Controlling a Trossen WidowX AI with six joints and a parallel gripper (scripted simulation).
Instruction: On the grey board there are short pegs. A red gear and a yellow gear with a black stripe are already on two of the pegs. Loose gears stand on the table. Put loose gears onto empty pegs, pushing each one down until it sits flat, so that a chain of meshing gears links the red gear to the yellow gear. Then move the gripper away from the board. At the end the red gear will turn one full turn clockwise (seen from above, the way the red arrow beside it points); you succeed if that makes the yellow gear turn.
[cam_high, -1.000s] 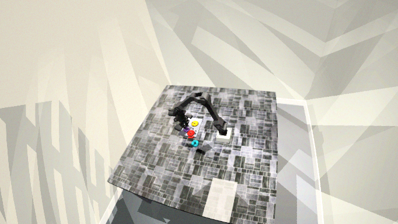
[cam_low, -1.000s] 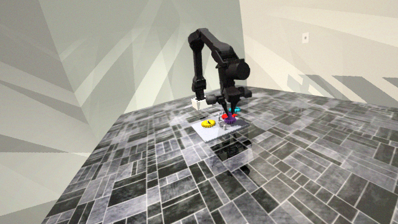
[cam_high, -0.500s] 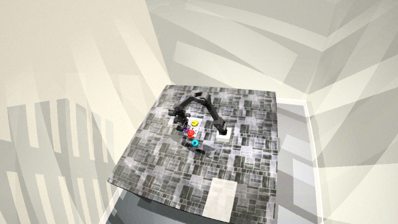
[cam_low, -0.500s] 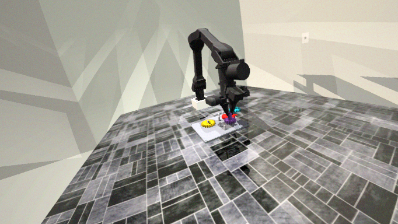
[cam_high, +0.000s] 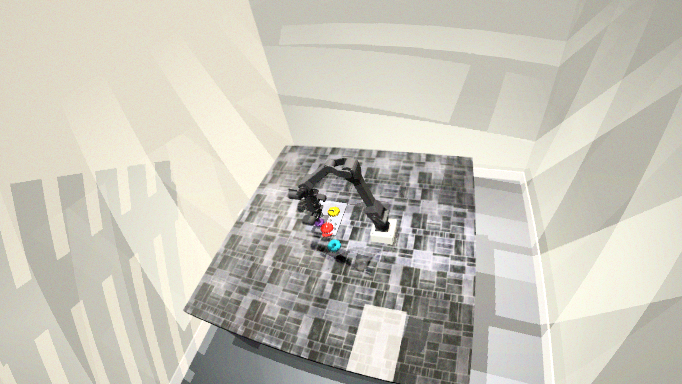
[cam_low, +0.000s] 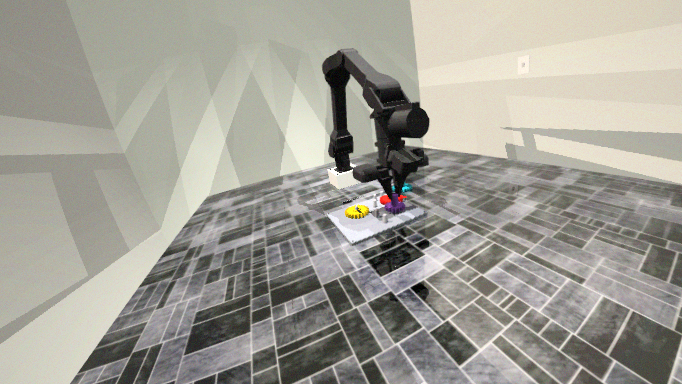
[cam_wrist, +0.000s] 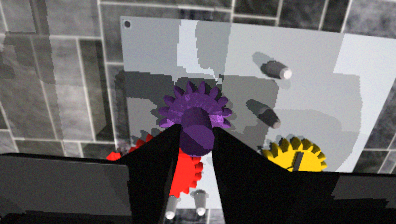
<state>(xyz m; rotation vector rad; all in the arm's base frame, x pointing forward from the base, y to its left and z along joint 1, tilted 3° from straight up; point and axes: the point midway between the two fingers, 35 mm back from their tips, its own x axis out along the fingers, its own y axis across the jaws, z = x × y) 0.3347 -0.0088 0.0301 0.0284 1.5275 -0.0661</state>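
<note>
The purple gear lies 10 mm below my gripper tip. The rest, counted from my gripper tip: red gear 50 mm behind, 30 mm below, 20 mm to the left; then yellow gear 90 mm to the right, 50 mm behind, 20 mm below; then grey board 50 mm to the right, 30 mm below, 20 mm behind.
</note>
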